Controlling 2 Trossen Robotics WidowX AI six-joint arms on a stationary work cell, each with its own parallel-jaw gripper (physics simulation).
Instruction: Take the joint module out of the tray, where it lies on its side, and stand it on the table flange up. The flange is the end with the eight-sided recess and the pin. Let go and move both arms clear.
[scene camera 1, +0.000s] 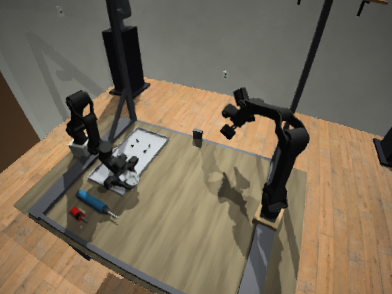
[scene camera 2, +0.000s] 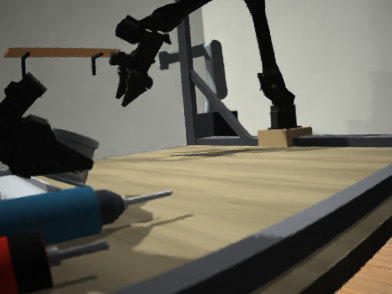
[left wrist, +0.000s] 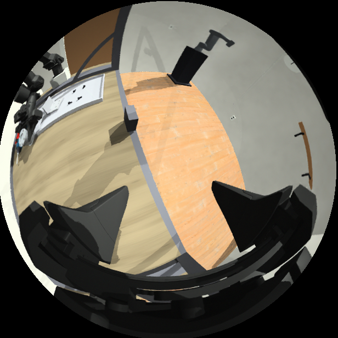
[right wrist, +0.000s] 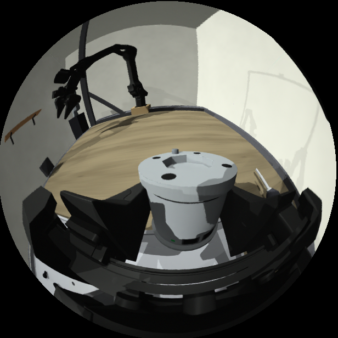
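Where they show: left gripper, between the fingertips: (scene camera 1: 231, 127) (scene camera 2: 119, 102); right gripper, between the fingertips: (scene camera 1: 135, 184) (scene camera 2: 87, 163); left arm's base, origin of its link: (scene camera 1: 269, 213) (scene camera 2: 284, 128); right arm's base, origin of its link: (scene camera 1: 80, 140).
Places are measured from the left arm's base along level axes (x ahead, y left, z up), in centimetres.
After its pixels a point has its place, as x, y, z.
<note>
The joint module (scene camera 1: 132, 180) @(56.0, 17.3, 3.0) (scene camera 2: 80, 142) @(56.5, 19.8, 3.0) (right wrist: 186, 215) is a pale grey cylinder with a wider flange. The flange, with recess and pin, faces mostly upward and looks slightly tilted in scene camera 2. My right gripper (scene camera 1: 124, 174) (right wrist: 183, 180) lies low, roughly level, and is shut on the module's sides beside the tray's near right corner. Its finger hides part of the module; whether the base touches the table is unclear. The white tray (scene camera 1: 156, 145) @(65.6, -10.5, -3.7) (left wrist: 95, 95) holds small black parts. My left gripper (scene camera 1: 228, 121) @(31.9, -29.3, 10.6) (scene camera 2: 121, 100) @(31.9, -29.3, 10.6) (left wrist: 170, 188) is open and empty, raised above the far right side.
A blue driver (scene camera 1: 92, 201) @(65.2, 33.7, -0.1) (scene camera 2: 55, 212) @(62.9, 35.1, -1.2) and a red driver (scene camera 1: 77, 213) @(66.5, 41.2, -0.6) (scene camera 2: 20, 262) @(66.4, 42.7, -1.7) lie near the tray's front end. A small black block (scene camera 1: 198, 134) @(48.7, -26.6, 0.0) (left wrist: 131, 119) stands at the far table edge. A grey frame post (scene camera 1: 120, 60) @(90.9, -19.3, 35.9) rises behind the tray.
</note>
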